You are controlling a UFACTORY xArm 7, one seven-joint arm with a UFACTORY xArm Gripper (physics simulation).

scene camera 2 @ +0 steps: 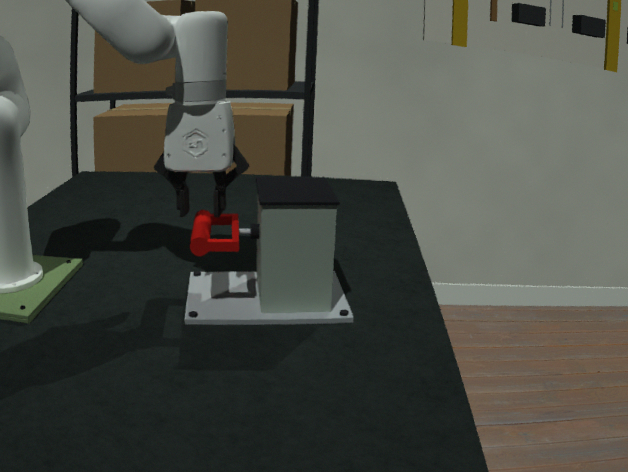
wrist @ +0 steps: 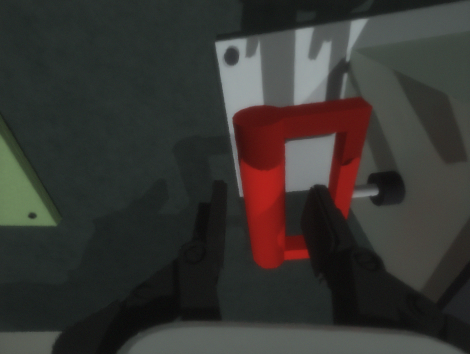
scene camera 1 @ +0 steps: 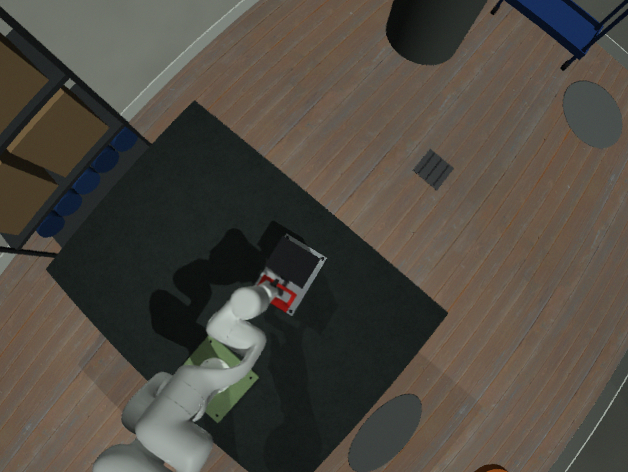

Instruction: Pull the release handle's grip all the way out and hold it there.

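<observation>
The red release handle has a thick round grip bar [scene camera 1: 285,306] [scene camera 2: 200,237] [wrist: 265,215] on an open frame, level above the base plate. A short metal shaft [scene camera 2: 245,231] [wrist: 365,191] joins it to the pale housing [scene camera 2: 296,258] [wrist: 425,220]. My gripper [scene camera 2: 201,210] [wrist: 265,201] is partly open and points down at the handle. In the wrist view one finger shows on each side of the grip bar, with a gap to it; the right finger overlaps the frame's opening. Nothing is held. How deep the fingertips reach is hard to tell. In scene camera 1 the arm partly hides the handle.
The housing has a dark top [scene camera 1: 294,261] [scene camera 2: 296,191] and stands on a bolted light base plate [scene camera 1: 308,285] [scene camera 2: 223,310] [wrist: 240,80], right of the handle in scene camera 2. The arm's green mounting plate [scene camera 1: 230,400] [scene camera 2: 55,281] [wrist: 22,200] is on the dark table top [scene camera 1: 365,314] [scene camera 2: 304,406].
</observation>
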